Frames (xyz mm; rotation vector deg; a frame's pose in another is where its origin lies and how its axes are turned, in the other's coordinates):
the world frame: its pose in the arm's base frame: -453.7 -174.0 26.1 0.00 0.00 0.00
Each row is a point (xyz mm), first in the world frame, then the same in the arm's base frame.
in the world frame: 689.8 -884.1 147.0
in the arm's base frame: 236.1 -1058.1 173.1
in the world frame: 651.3 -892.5 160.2
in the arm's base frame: 197.6 -1066.5 186.3
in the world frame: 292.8 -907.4 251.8
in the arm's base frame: -160.9 -1081.4 277.9
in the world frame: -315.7 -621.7 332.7
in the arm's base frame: -769.4 -795.7 358.8
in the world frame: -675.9 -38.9 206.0
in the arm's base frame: -1129.6 -212.9 232.1
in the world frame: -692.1 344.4 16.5
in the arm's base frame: -1145.8 170.4 42.6
